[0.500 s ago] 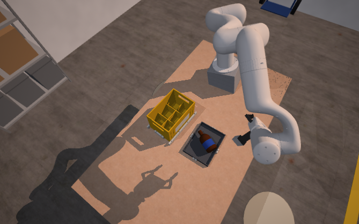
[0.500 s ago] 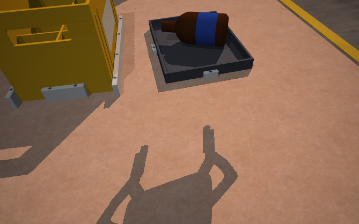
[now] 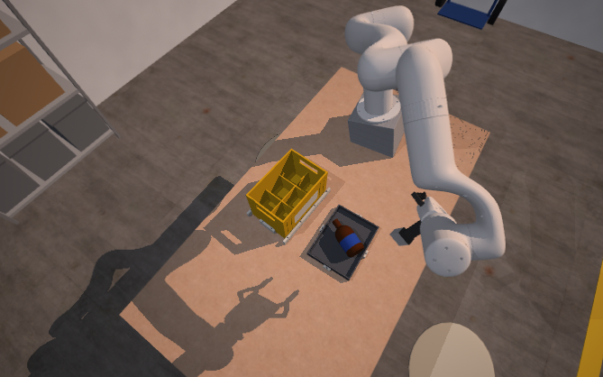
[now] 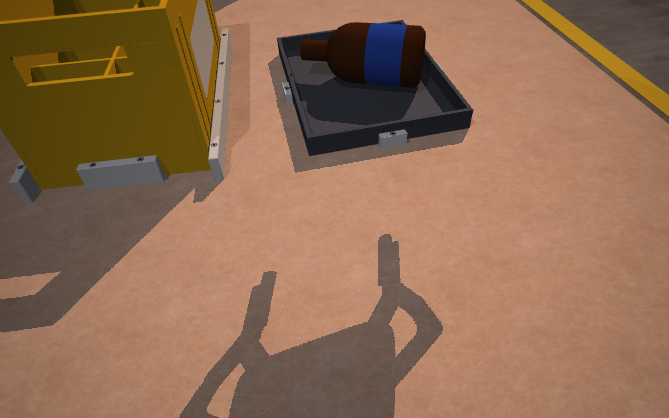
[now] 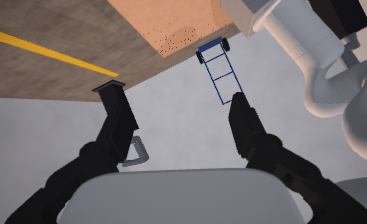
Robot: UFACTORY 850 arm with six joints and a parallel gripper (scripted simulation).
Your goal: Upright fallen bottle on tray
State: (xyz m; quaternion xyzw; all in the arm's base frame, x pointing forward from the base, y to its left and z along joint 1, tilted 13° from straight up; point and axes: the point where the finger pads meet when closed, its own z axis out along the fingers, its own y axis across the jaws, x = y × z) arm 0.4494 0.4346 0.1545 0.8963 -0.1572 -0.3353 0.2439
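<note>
Now: hand 9 cm short of the brown bottle, 19 cm to the left of it and 35 cm above it. Round my hand: dark tray 10 cm ahead, 19 cm to the right, 38 cm below; yellow crate 9 cm ahead, 47 cm to the right, 31 cm below.
</note>
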